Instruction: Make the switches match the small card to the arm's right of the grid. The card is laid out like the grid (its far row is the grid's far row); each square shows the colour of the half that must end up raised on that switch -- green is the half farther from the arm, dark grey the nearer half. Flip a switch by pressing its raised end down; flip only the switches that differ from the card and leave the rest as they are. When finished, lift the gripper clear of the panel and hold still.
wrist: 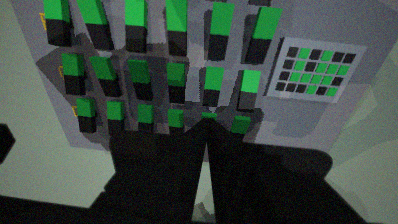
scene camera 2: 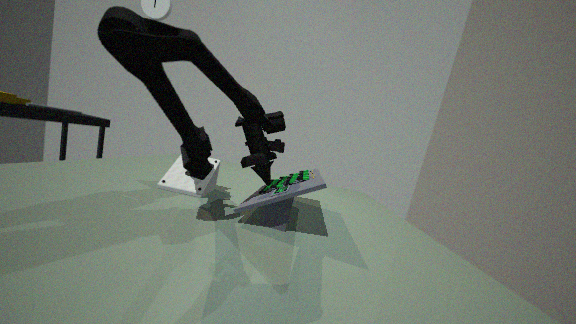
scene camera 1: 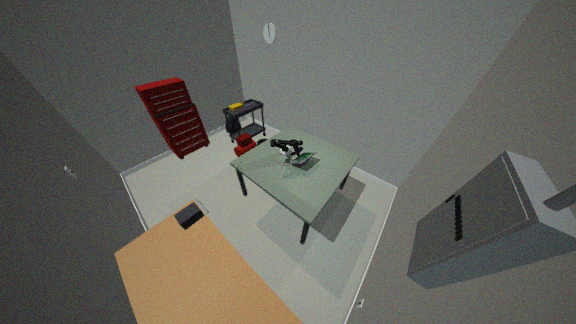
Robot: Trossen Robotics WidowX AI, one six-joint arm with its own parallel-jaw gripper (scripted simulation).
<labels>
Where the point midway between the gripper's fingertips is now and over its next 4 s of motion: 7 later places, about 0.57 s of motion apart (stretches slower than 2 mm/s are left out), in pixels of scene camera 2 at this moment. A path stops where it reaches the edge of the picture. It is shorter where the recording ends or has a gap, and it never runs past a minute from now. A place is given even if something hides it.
My gripper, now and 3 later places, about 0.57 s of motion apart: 269,184; 269,185; 268,185; 269,163
</labels>
